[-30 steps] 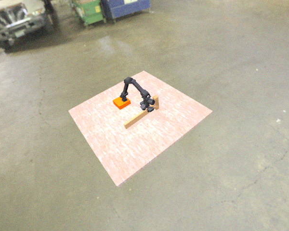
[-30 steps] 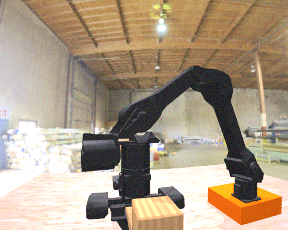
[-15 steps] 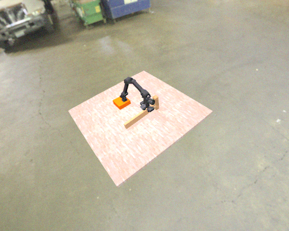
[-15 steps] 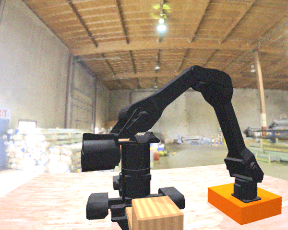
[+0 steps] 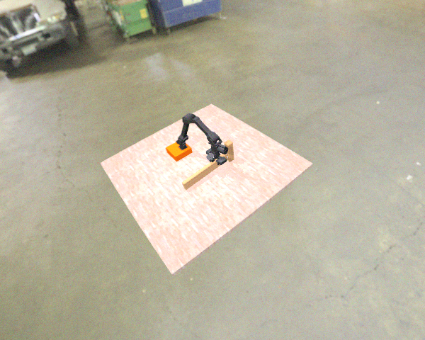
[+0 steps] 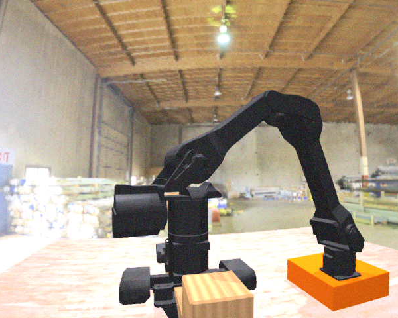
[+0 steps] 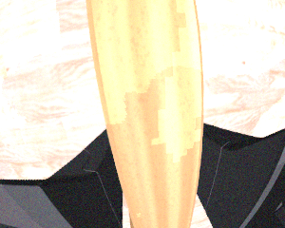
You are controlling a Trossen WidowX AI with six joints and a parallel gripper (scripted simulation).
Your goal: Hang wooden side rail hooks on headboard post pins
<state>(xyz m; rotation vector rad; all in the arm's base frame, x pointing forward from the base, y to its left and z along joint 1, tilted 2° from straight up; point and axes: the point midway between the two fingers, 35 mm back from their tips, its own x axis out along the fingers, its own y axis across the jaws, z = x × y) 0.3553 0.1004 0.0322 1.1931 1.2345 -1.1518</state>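
The headboard post is 1 cm behind my gripper tip, 13 cm to the left of it and 4 cm above it.
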